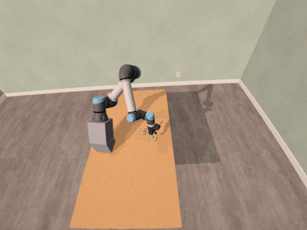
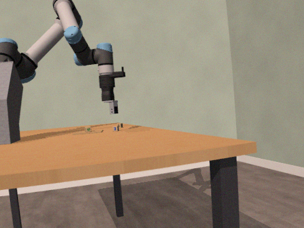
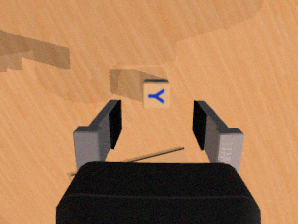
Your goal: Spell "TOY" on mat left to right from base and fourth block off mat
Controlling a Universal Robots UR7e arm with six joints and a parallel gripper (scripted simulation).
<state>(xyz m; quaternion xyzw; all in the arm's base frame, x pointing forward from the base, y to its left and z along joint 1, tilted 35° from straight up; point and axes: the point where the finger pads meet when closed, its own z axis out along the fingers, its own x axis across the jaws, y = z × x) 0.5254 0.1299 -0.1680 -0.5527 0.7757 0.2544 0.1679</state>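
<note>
The Y block is 90 mm below my hand. The rest, counted from my hand: O block: 140 mm behind, 60 mm to the left, 90 mm below; T block: 140 mm behind, 110 mm to the left, 90 mm below; tan mat: 140 mm behind, 60 mm to the left, 100 mm below.
</note>
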